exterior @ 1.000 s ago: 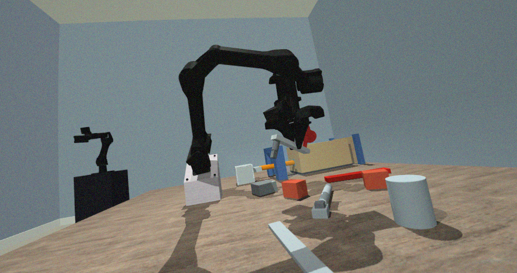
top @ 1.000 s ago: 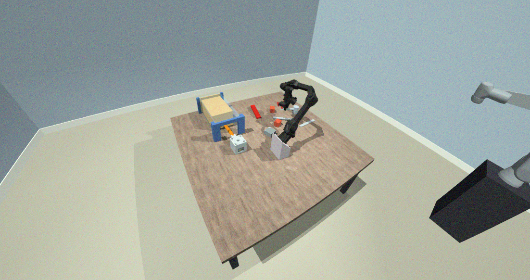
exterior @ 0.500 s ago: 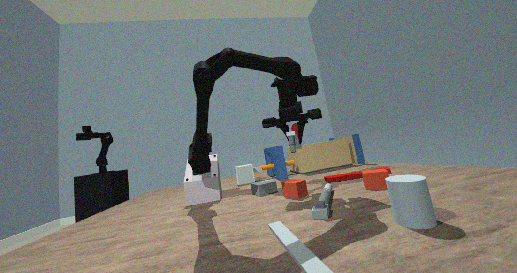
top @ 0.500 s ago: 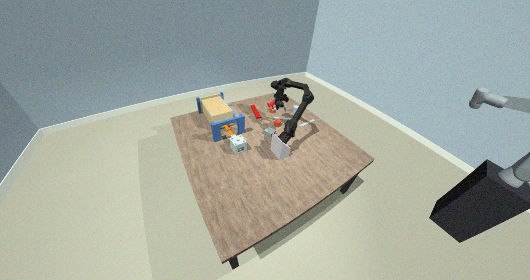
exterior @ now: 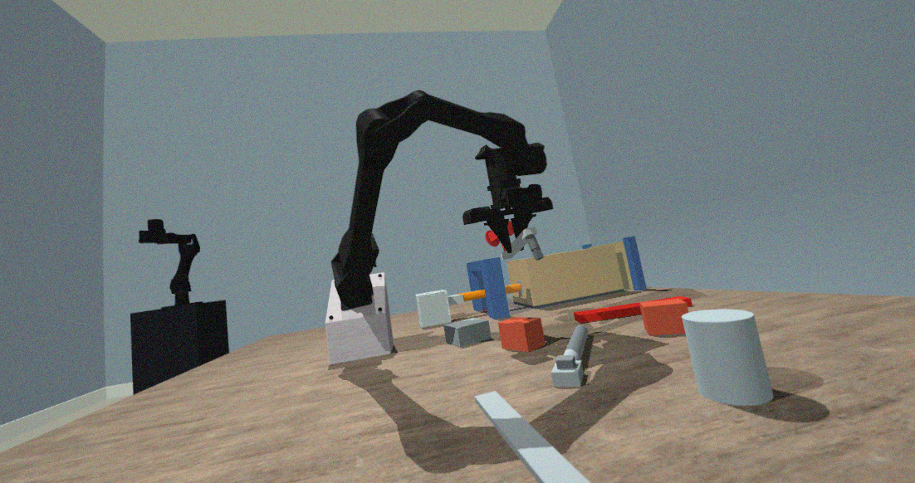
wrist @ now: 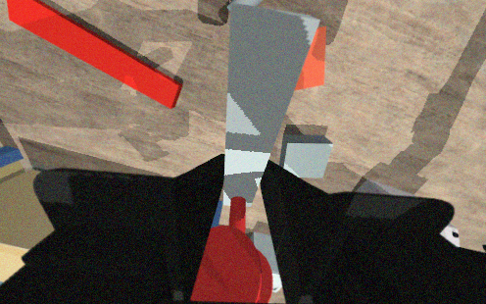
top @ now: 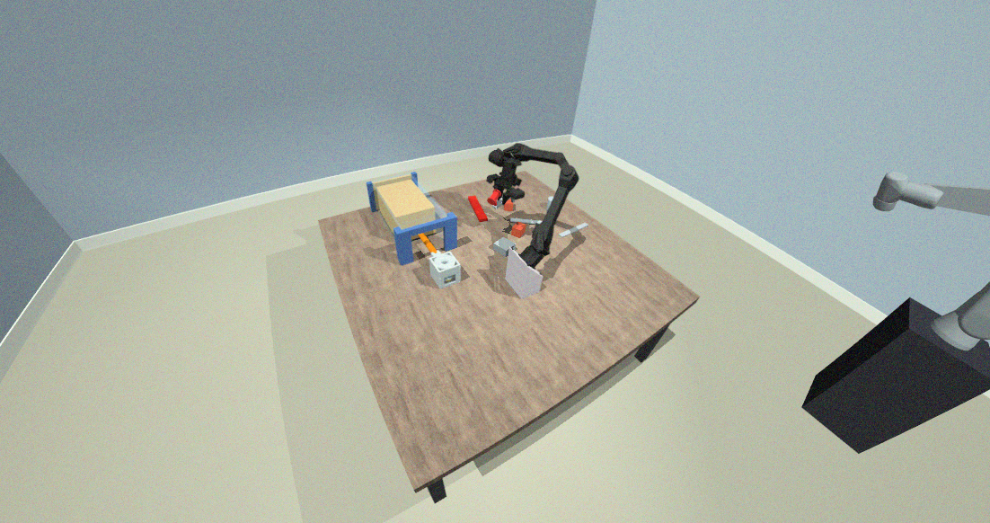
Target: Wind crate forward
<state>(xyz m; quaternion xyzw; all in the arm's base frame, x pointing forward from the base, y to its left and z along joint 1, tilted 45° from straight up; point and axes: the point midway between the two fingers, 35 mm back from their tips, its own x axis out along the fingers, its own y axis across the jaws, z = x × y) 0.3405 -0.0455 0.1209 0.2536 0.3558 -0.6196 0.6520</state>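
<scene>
Right now my gripper tip is 4 cm to the right of the red knob, 3 cm below it and 1 cm past it. Also, from my gripper tip: winch handle 2 cm above; then grey block 15 cm below, 12 cm behind, 5 cm to the left; then red bar 23 cm ahead, 16 cm below, 2 cm to the right.
</scene>
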